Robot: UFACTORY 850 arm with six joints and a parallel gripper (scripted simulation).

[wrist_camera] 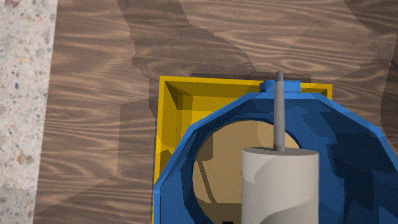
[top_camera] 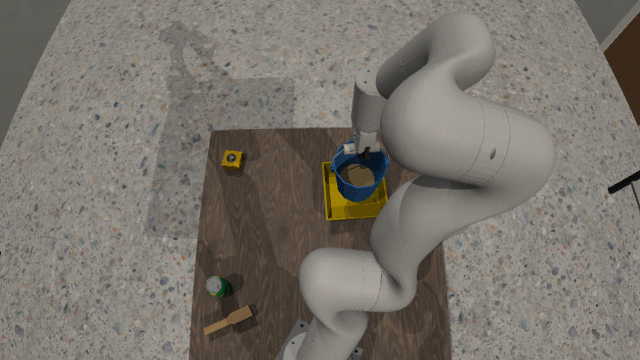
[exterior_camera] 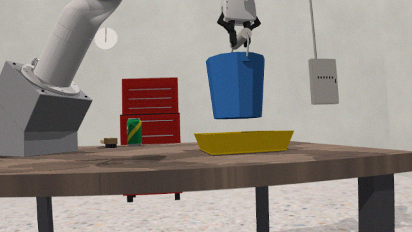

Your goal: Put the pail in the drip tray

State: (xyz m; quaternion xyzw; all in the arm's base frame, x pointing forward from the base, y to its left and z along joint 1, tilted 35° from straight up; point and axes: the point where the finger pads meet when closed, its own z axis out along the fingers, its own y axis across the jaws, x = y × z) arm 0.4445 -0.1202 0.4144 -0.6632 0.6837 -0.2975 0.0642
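My hand is 3 cm above the pail handle and 1 cm past it. Also, from my hand: yellow drip tray (31 cm below, 2 cm behind); blue pail (9 cm below, 1 cm behind).
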